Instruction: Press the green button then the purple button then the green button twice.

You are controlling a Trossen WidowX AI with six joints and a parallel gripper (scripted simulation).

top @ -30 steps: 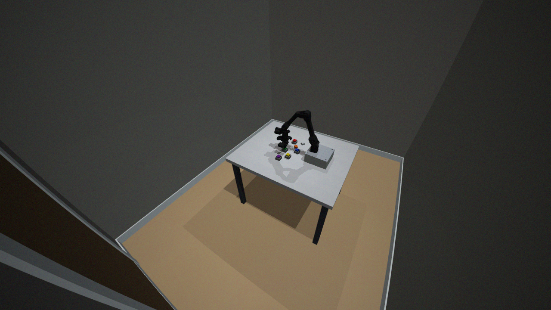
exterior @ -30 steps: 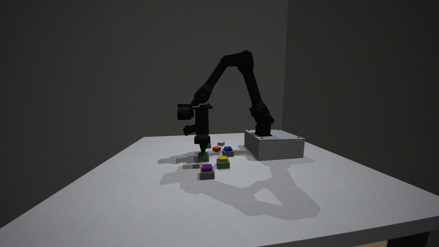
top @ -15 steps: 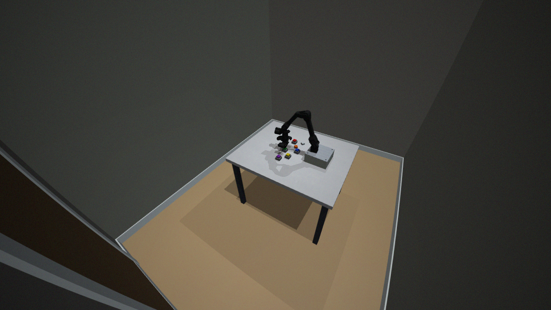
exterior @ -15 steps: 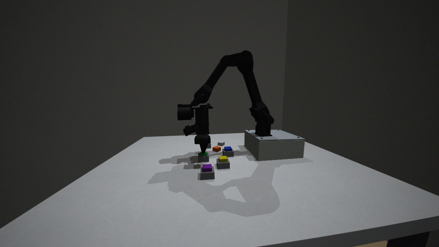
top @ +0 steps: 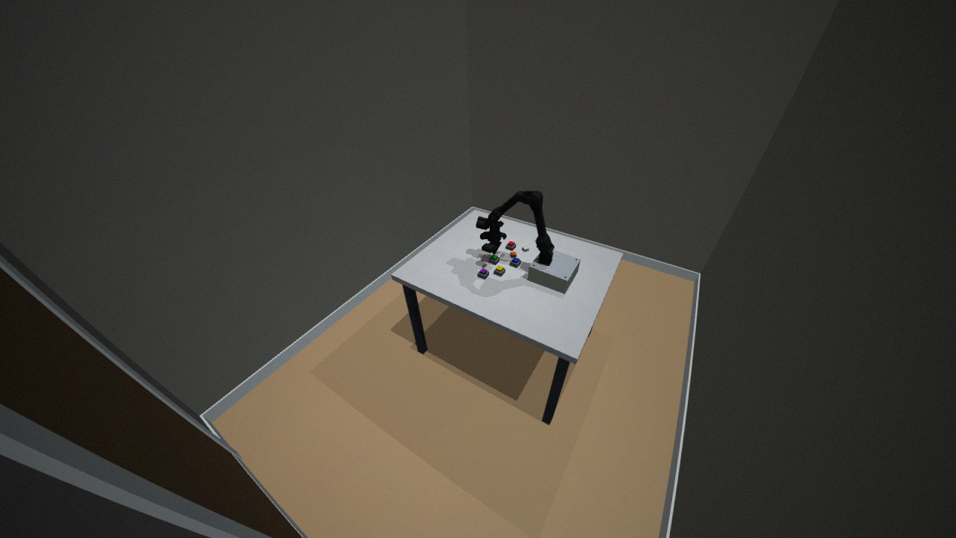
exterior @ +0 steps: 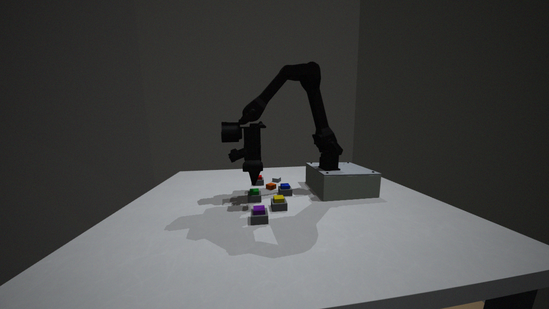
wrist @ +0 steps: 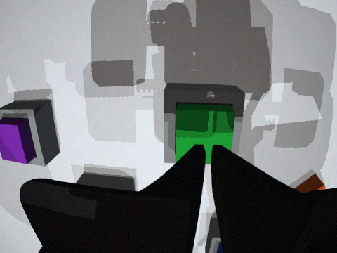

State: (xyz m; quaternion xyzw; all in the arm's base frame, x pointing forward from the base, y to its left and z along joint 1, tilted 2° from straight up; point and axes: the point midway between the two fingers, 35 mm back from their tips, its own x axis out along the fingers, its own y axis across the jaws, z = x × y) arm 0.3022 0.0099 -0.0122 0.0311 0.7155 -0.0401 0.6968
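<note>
The green button lies 30 mm below my gripper tip. The rest, counted from my gripper tip: blue button: 130 mm behind, 30 mm to the right, 30 mm below; orange block: 100 mm to the right, 80 mm behind, 50 mm below; yellow button: 80 mm to the left, 70 mm behind, 30 mm below.
</note>
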